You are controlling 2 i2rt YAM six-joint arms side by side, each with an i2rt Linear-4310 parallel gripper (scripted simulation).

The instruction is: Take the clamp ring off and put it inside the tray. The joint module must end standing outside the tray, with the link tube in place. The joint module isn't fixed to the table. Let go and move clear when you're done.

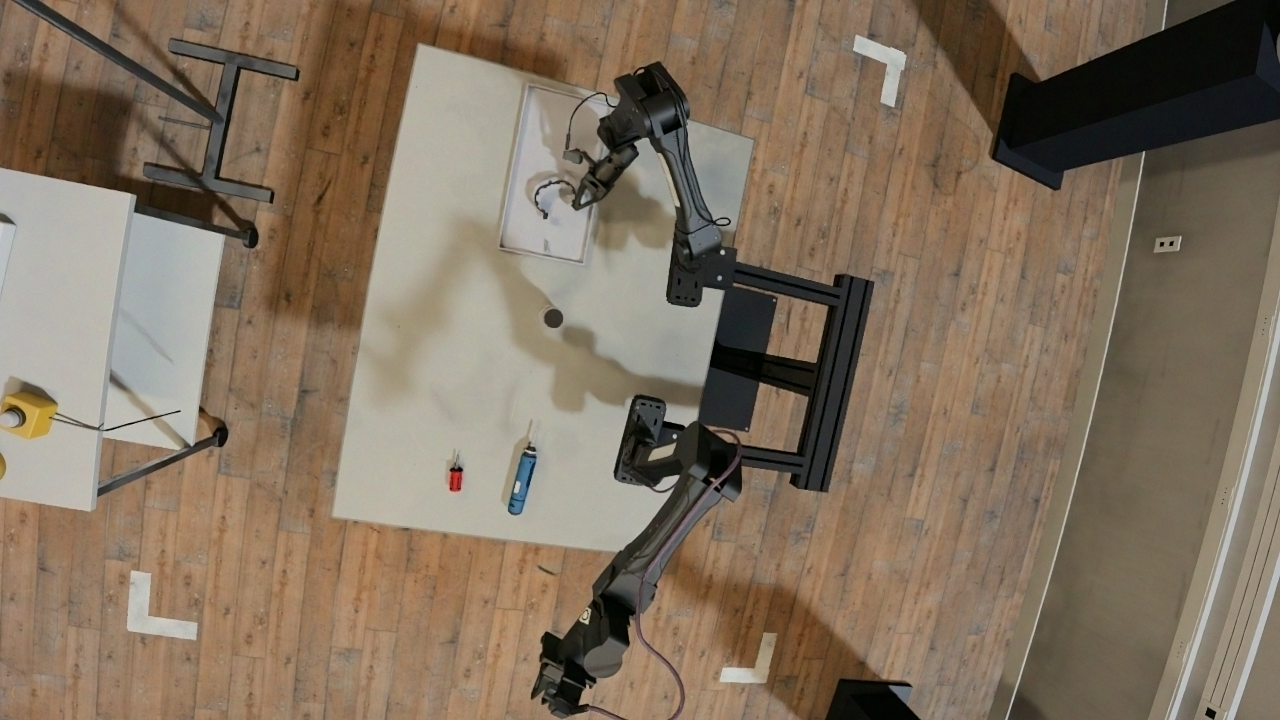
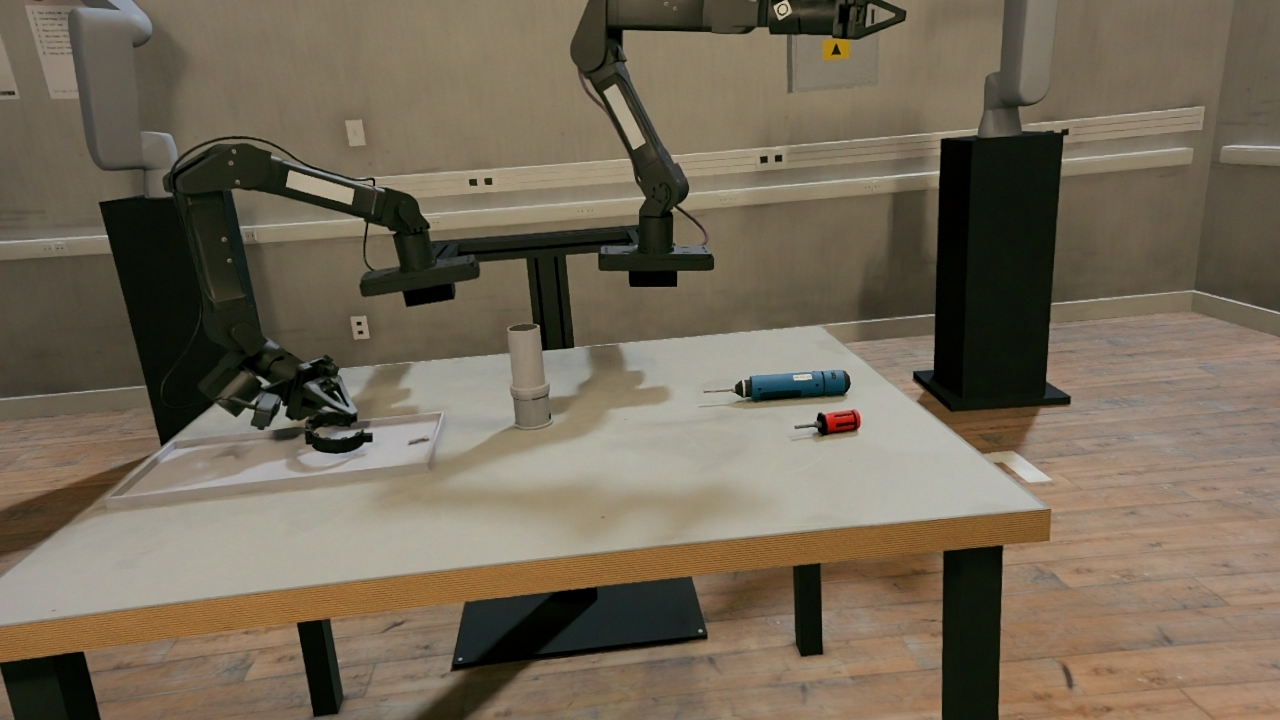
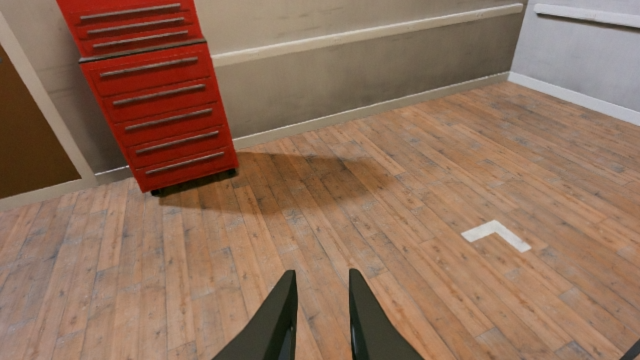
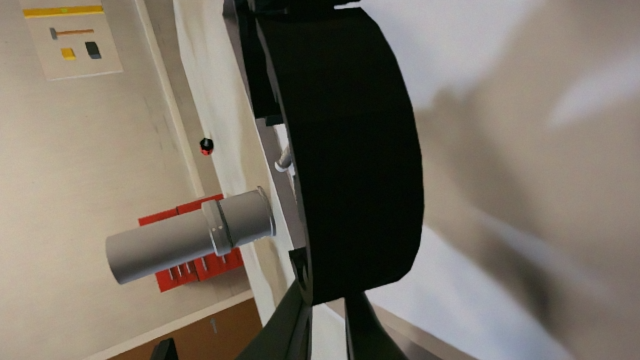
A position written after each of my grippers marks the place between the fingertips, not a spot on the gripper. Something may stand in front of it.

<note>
I see my left gripper (image 1: 536, 699), my right gripper (image 2: 354, 417), a pale link tube (image 2: 524, 340), a white tray (image 2: 278, 459) and a blue power screwdriver (image 2: 816, 383).
The pale link tube is seen too in image 4 (image 4: 133, 254). The white tray is seen too in image 1 (image 1: 546, 114) and in image 4 (image 4: 521, 118). The blue power screwdriver is seen too in image 1 (image 1: 528, 459). Image 3 misses the pale link tube: it is out of frame. Image 3 misses the white tray: it is out of frame.
</note>
